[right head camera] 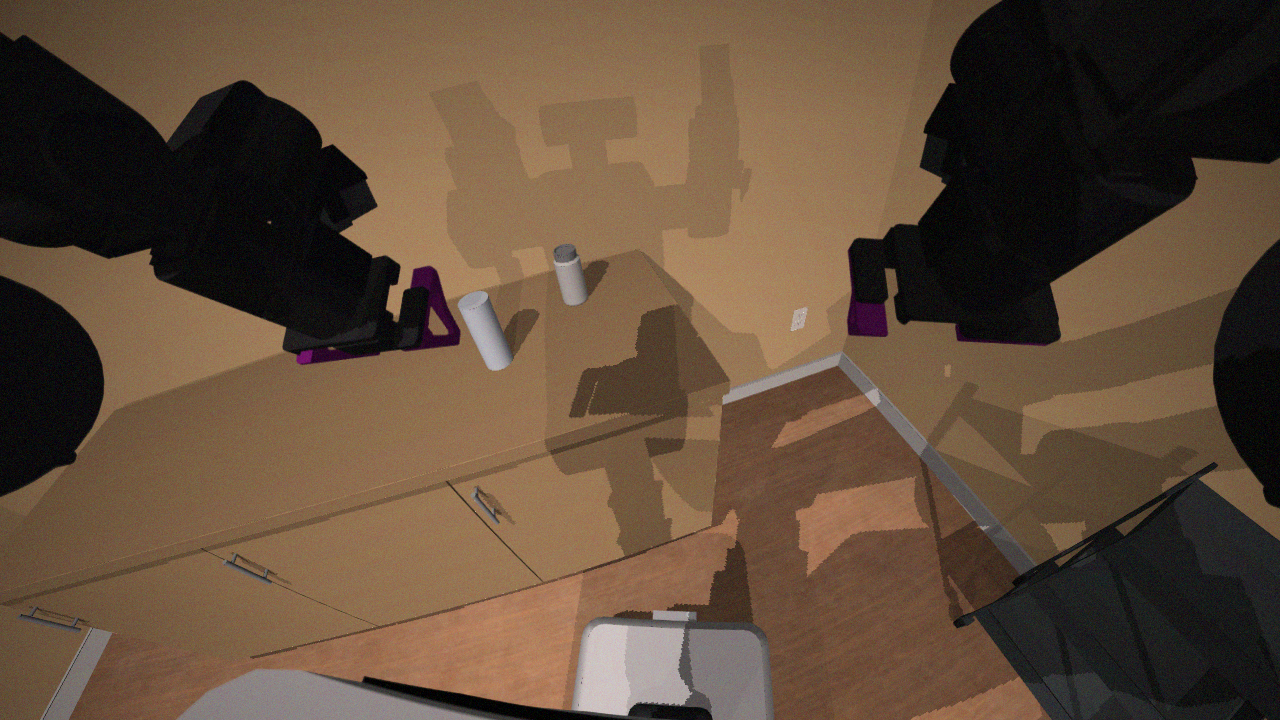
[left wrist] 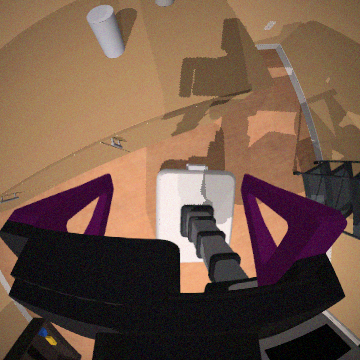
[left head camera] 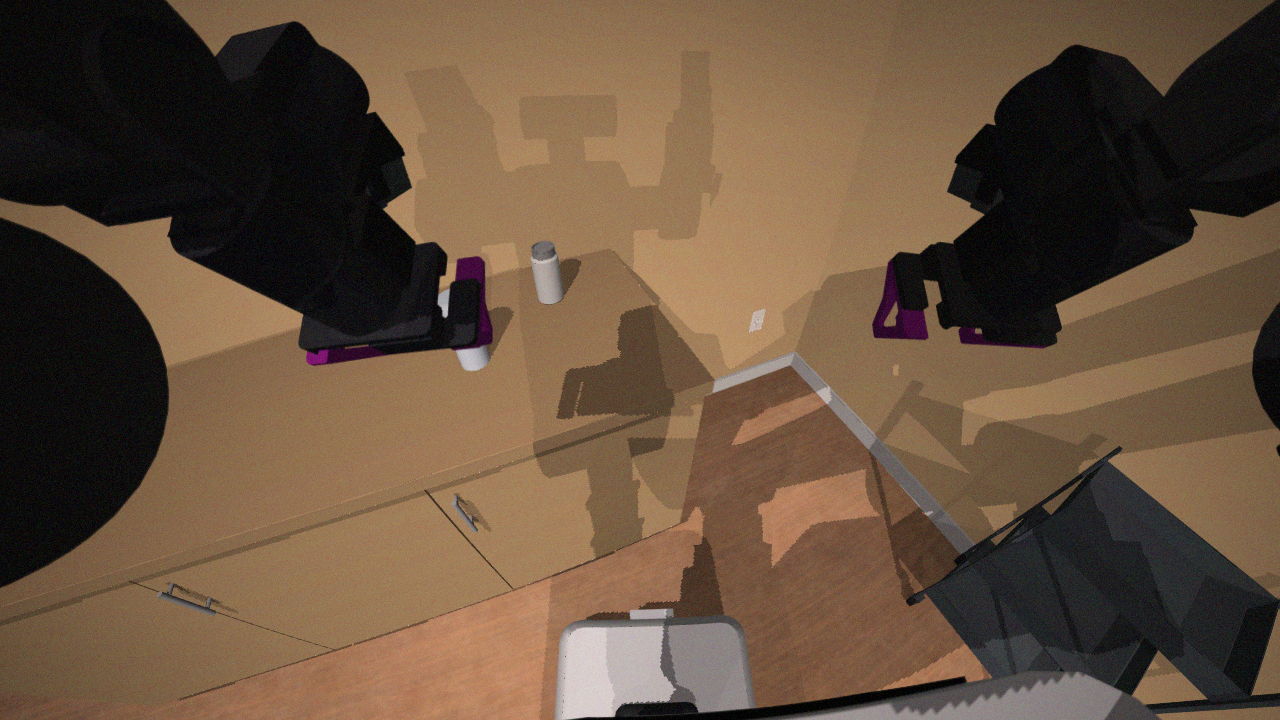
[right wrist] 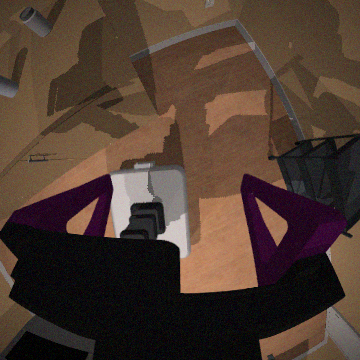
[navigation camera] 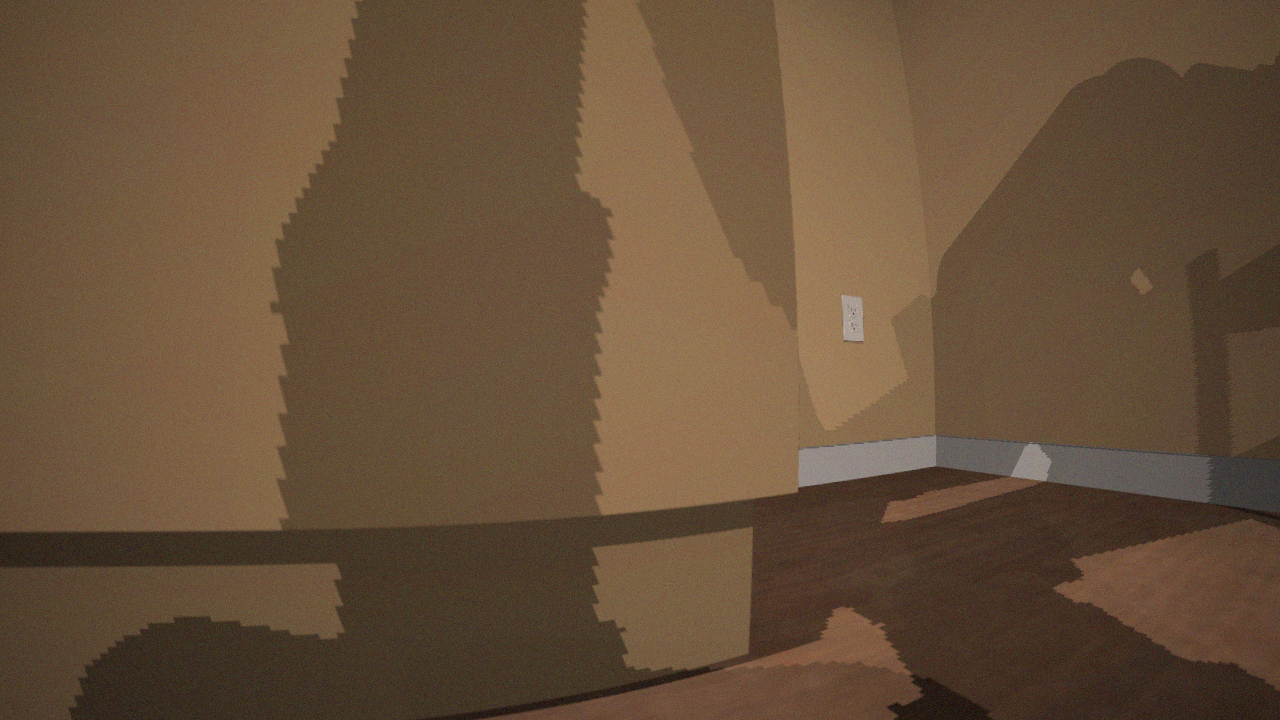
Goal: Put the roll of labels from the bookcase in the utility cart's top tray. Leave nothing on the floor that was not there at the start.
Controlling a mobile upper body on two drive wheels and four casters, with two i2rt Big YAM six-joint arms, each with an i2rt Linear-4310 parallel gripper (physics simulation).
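Frame: origin at the left arm's base, x up, y back, z right, level; metres.
Seen in the pictures: left gripper, between the fingertips: [right head camera: 417,343] [left wrist: 176,180] [left head camera: 439,341]; right gripper, between the fingertips: [right head camera: 904,330] [left head camera: 918,333] [right wrist: 176,180].
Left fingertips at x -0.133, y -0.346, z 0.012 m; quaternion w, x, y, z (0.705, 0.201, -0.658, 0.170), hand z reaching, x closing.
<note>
Offsets run from my left fingertips to a thing's top centre.
The roll of labels cannot be made out in any view. A dark, open piece of furniture [left wrist: 22,346], possibly the bookcase, shows at the bottom left of the left wrist view, with small blue and yellow things in it. The dark grey utility cart [left head camera: 1065,546] [right head camera: 1136,573] [left wrist: 322,187] [right wrist: 320,167] stands at the right, by the wall. My left gripper [left head camera: 400,345] [right head camera: 379,347] [left wrist: 176,180] is open and empty, raised above the cabinet side. My right gripper [left head camera: 947,335] [right head camera: 923,334] [right wrist: 176,180] is open and empty, raised on the cart's side.
A long wooden cabinet [left head camera: 268,429] [right head camera: 223,447] [left wrist: 60,100] [navigation camera: 161,268] stands close in front. On it are a white cylinder @[dx -0.197, dy -0.359, dz -0.173 m] [left head camera: 474,359] [right head camera: 486,331] [left wrist: 106,32] and a grey-capped white bottle @[dx -0.219, dy -0.586, dz -0.035 m] [left head camera: 547,277] [right head camera: 571,277] [right wrist: 36,23]. Walls meet in a corner behind.
</note>
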